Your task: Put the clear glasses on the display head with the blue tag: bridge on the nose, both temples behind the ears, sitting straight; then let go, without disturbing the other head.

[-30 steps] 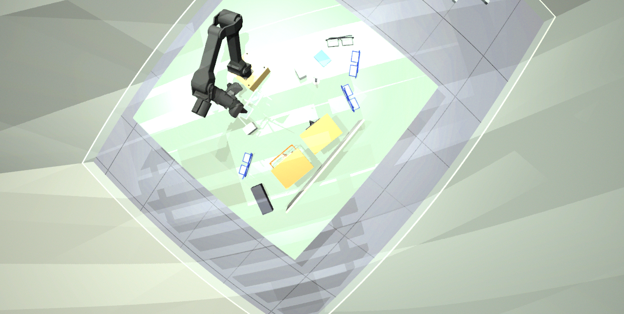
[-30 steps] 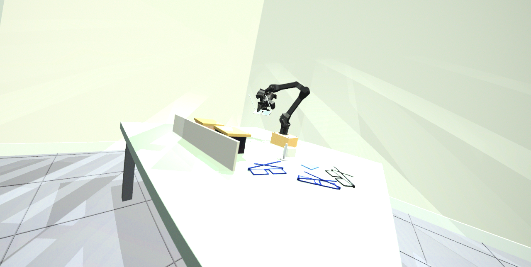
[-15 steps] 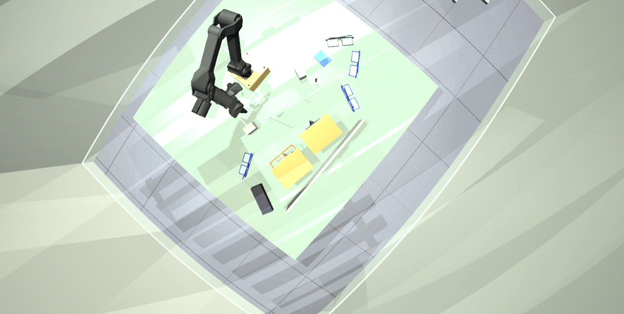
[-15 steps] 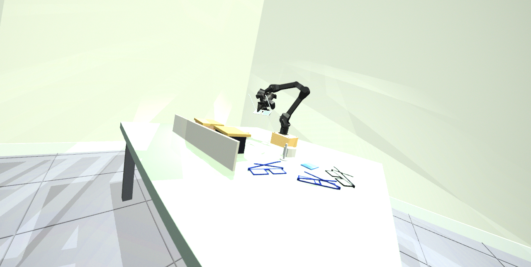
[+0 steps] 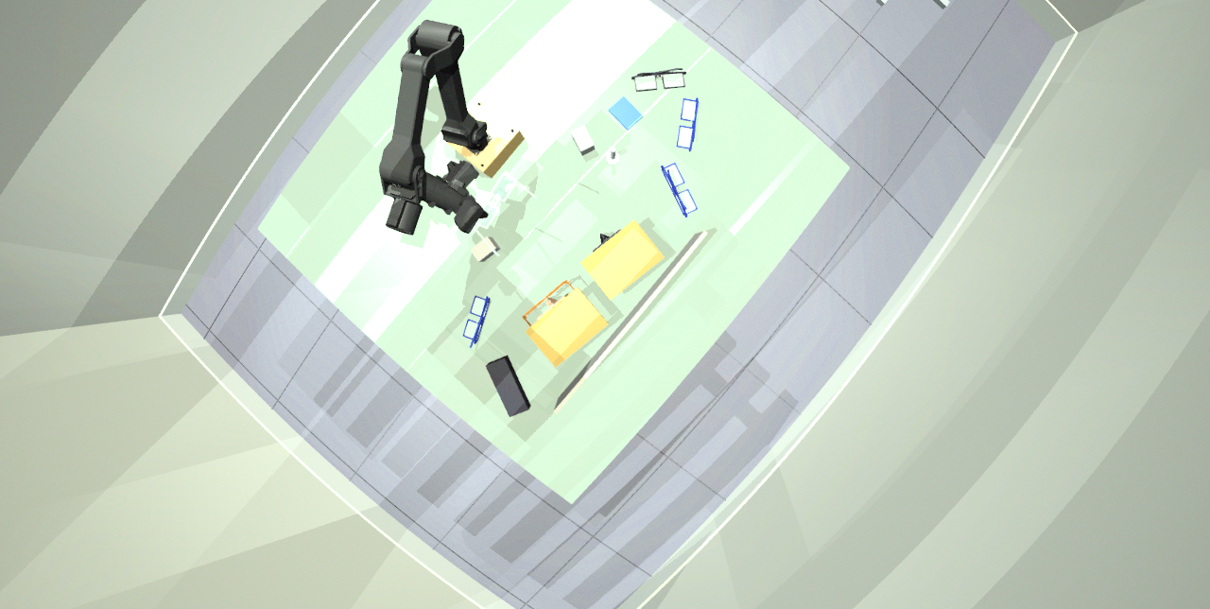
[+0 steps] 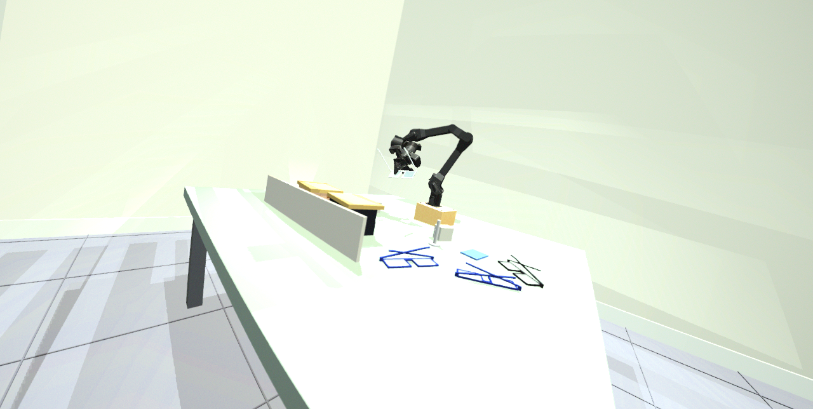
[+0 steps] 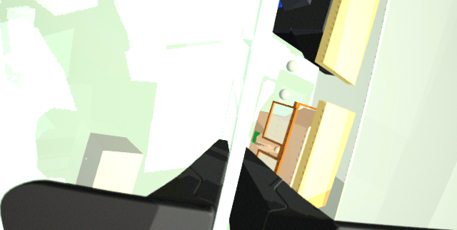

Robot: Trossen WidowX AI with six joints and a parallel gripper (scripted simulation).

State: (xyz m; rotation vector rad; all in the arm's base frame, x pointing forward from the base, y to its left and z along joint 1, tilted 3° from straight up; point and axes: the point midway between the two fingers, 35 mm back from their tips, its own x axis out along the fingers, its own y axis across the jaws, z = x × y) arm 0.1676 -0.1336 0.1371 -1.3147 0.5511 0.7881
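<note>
Right now the black display head is 280 mm ahead of my gripper tip, 140 mm below it and 130 mm to the left of it. Round my gripper tip: long panel 420 mm ahead, 140 mm below, 10 mm to the left; then small post 330 mm to the left, 170 mm below, 110 mm ahead; then dark box 350 mm to the right, 290 mm ahead, 180 mm below.
</note>
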